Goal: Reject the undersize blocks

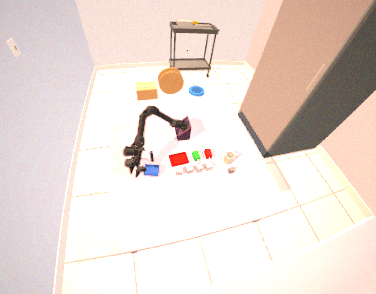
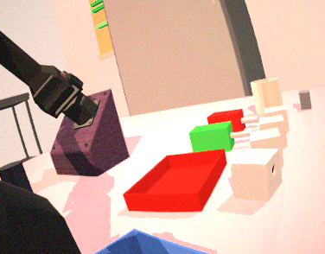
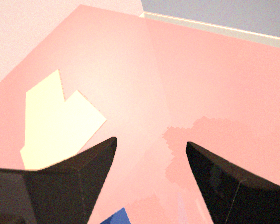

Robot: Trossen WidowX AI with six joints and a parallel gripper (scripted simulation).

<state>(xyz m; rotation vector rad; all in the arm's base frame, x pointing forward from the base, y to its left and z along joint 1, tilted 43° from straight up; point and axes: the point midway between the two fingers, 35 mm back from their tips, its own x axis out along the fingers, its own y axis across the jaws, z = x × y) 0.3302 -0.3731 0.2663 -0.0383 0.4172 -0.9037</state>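
My gripper tip is 51 cm to the right of the green GO gauge, 7 cm past it and 2 cm above it. The rest, counted from my gripper tip: red gauge (62 cm to the left, 7 cm behind, 2 cm below); then red reject tray (37 cm to the left, 10 cm behind, 3 cm below); then blue tray (14 cm to the left, 3 cm below, 3 cm behind).
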